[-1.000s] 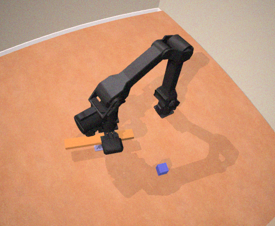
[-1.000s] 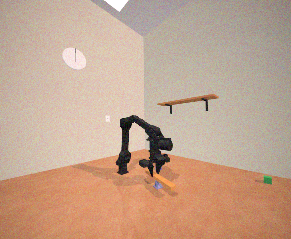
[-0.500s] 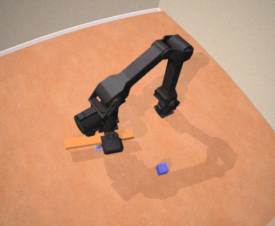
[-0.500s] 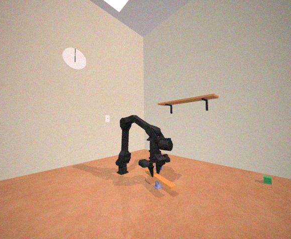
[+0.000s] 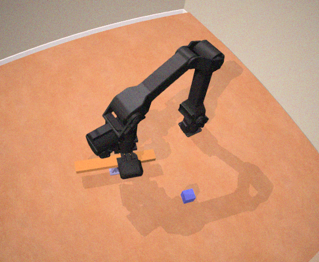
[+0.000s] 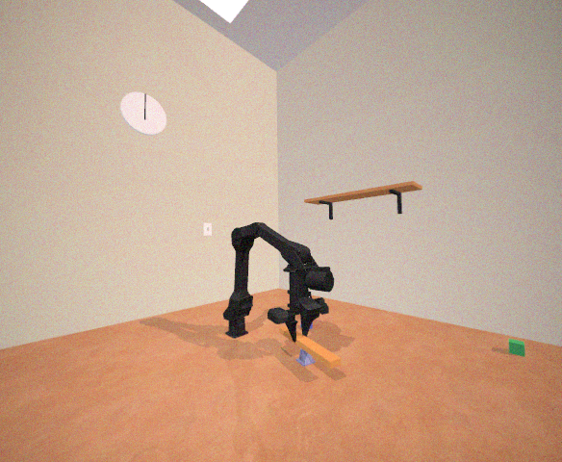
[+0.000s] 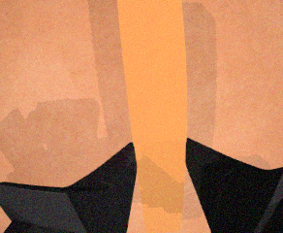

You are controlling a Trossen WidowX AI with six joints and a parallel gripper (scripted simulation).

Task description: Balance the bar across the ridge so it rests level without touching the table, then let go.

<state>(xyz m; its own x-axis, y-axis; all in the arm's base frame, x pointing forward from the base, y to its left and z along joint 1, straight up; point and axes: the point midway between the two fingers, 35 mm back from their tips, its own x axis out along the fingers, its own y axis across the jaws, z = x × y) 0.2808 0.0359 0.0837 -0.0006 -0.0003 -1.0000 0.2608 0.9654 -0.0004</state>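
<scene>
The orange bar lies 30 mm ahead of my gripper tip and 10 mm to the right of it. The rest, counted from my gripper tip: green cube: 460 mm to the left, 460 mm ahead, 30 mm below; blue cube: 180 mm to the left, 120 mm behind, 30 mm below.
</scene>
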